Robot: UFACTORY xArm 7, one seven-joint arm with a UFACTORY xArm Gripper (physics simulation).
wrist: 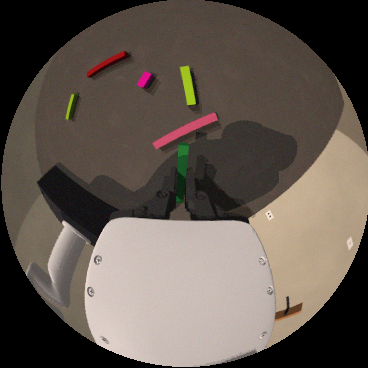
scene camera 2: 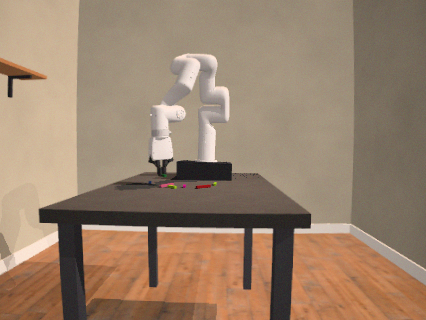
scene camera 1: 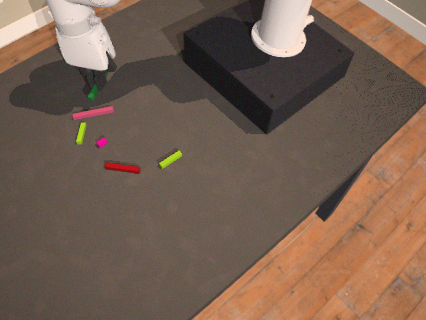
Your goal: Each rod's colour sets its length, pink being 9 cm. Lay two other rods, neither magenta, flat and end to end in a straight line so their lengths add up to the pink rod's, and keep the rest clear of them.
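Seen in the pictures: gripper, between the fingertips: (wrist: 180, 176) (scene camera 2: 161, 175) (scene camera 1: 99, 85); arm's base, origin of its link: (wrist: 76, 231) (scene camera 2: 206, 161) (scene camera 1: 278, 38).
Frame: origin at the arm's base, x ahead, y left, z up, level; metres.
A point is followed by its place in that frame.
My gripper (scene camera 1: 94, 81) @(x 0.383, y -0.163, z -0.045 m) (scene camera 2: 162, 171) @(x 0.383, y -0.163, z -0.045 m) (wrist: 180, 176) @(x 0.383, y -0.163, z -0.045 m) is shut on a green rod (scene camera 1: 93, 93) @(x 0.407, y -0.144, z -0.037 m) (scene camera 2: 164, 175) @(x 0.411, y -0.145, z -0.040 m) (wrist: 183, 154) @(x 0.412, y -0.145, z -0.036 m) and holds it above the table, behind the pink rod (scene camera 1: 93, 113) @(x 0.425, y -0.128, z -0.077 m) (scene camera 2: 167, 185) (wrist: 185, 131) @(x 0.425, y -0.136, z -0.075 m). One lime rod (scene camera 1: 81, 133) @(x 0.473, y -0.097, z -0.075 m) (scene camera 2: 172, 187) @(x 0.482, y -0.096, z -0.082 m) (wrist: 188, 86) @(x 0.470, y -0.103, z -0.075 m) lies near the pink rod, apart from it. A short magenta rod (scene camera 1: 102, 142) @(x 0.449, y -0.049, z -0.076 m) (scene camera 2: 184, 186) @(x 0.458, y -0.051, z -0.080 m) (wrist: 145, 80) @(x 0.449, y -0.056, z -0.076 m) lies beside that lime rod. A red rod (scene camera 1: 122, 168) @(x 0.450, y 0.030, z -0.076 m) (scene camera 2: 203, 186) @(x 0.452, y 0.028, z -0.080 m) (wrist: 107, 64) @(x 0.449, y 0.019, z -0.079 m) and another lime rod (scene camera 1: 170, 159) @(x 0.362, y 0.073, z -0.075 m) (scene camera 2: 215, 184) @(x 0.384, y 0.074, z -0.079 m) (wrist: 72, 106) @(x 0.361, y 0.066, z -0.081 m) lie apart. The fingers hide part of the green rod.
A small blue thing (scene camera 2: 151, 183) @(x 0.337, y -0.228, z -0.081 m) shows left of the pink rod in scene camera 2. The black base block (scene camera 1: 227, 75) @(x 0.164, y 0.013, z -0.010 m) (scene camera 2: 204, 170) @(x 0.165, y 0.006, z -0.036 m) (wrist: 75, 200) @(x 0.165, y 0.000, z -0.041 m) stands on the dark table (scene camera 1: 165, 240) @(x 0.470, y 0.203, z -0.085 m) (scene camera 2: 175, 202) @(x 0.790, y -0.027, z -0.085 m), to the right of the gripper in scene camera 1.
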